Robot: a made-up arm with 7 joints.
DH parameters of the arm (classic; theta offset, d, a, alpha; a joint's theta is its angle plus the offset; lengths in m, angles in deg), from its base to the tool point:
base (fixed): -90 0.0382 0 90
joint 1: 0 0.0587 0.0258 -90
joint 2: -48.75 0 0.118 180
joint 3: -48.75 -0.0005 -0.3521 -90
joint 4: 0 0.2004 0.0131 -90
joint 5: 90 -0.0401 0.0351 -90
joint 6: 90 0.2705 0.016 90
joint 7: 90 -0.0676 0.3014 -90
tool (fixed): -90 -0.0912 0 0
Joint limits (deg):
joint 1: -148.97..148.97
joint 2: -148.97..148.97
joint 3: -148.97..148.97
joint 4: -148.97..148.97
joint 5: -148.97..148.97
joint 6: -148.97..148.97
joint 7: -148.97..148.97
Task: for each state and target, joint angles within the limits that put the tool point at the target. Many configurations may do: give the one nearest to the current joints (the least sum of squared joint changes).
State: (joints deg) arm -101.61 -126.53 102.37 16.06 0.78 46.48 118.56
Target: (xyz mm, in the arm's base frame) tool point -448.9 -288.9 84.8
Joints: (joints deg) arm -110.46 -148.97 125.20 -14.72 -16.34 40.78 117.91
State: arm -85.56 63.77 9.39 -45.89 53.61 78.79 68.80
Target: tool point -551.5 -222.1 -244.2
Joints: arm -114.41 82.23 -1.33 -44.29 38.48 77.54 113.34
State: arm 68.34 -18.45 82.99 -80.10 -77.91 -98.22 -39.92
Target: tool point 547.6 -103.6 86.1
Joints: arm 69.48 9.00 71.80 -106.55 -75.78 -61.54 -42.49
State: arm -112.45 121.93 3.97 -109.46 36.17 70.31 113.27
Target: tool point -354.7 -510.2 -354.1
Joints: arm -85.05 106.08 8.24 -77.29 48.19 91.61 83.53
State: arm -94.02 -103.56 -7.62 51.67 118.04 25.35 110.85
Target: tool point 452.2 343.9 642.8
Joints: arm -60.27 -106.65 -19.92 63.44 99.10 42.58 90.93
